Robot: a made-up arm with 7 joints. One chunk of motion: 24 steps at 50 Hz.
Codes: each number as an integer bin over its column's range. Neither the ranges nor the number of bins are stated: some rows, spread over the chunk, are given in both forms.
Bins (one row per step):
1: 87 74 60 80 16 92 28
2: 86 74 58 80 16 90 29
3: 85 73 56 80 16 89 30
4: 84 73 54 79 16 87 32
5: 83 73 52 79 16 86 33
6: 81 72 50 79 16 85 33
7: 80 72 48 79 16 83 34
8: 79 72 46 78 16 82 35
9: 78 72 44 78 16 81 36
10: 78 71 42 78 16 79 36
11: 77 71 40 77 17 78 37
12: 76 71 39 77 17 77 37
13: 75 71 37 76 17 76 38
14: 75 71 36 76 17 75 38
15: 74 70 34 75 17 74 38
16: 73 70 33 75 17 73 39
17: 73 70 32 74 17 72 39
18: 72 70 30 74 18 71 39
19: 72 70 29 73 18 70 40
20: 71 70 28 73 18 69 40
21: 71 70 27 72 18 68 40
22: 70 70 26 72 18 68 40
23: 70 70 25 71 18 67 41
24: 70 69 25 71 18 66 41
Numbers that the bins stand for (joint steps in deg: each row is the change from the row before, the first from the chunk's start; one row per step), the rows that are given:
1: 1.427 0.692 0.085 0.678 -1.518 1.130 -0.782
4: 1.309 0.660 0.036 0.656 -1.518 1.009 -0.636
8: 1.112 0.627 -0.028 0.633 -1.518 0.888 -0.527
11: 1.033 0.595 -0.077 0.611 -1.482 0.791 -0.455
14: 0.955 0.595 -0.109 0.589 -1.482 0.718 -0.418
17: 0.876 0.563 -0.141 0.544 -1.482 0.645 -0.382
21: 0.797 0.563 -0.182 0.500 -1.445 0.548 -0.345
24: 0.758 0.530 -0.198 0.478 -1.445 0.500 -0.309
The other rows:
2: 1.388 0.692 0.069 0.678 -1.518 1.082 -0.745
3: 1.348 0.660 0.053 0.678 -1.518 1.058 -0.709
5: 1.270 0.660 0.020 0.656 -1.518 0.985 -0.600
6: 1.191 0.627 0.004 0.656 -1.518 0.961 -0.600
7: 1.152 0.627 -0.012 0.656 -1.518 0.912 -0.564
9: 1.073 0.627 -0.044 0.633 -1.518 0.864 -0.491
10: 1.073 0.595 -0.061 0.633 -1.518 0.815 -0.491
12: 0.994 0.595 -0.085 0.611 -1.482 0.767 -0.455
13: 0.955 0.595 -0.101 0.589 -1.482 0.742 -0.418
15: 0.915 0.563 -0.125 0.567 -1.482 0.694 -0.418
16: 0.876 0.563 -0.133 0.567 -1.482 0.670 -0.382
18: 0.836 0.563 -0.158 0.544 -1.445 0.621 -0.382
19: 0.836 0.563 -0.166 0.522 -1.445 0.597 -0.345
20: 0.797 0.563 -0.174 0.522 -1.445 0.573 -0.345
22: 0.758 0.563 -0.190 0.500 -1.445 0.548 -0.345
23: 0.758 0.563 -0.198 0.478 -1.445 0.524 -0.309

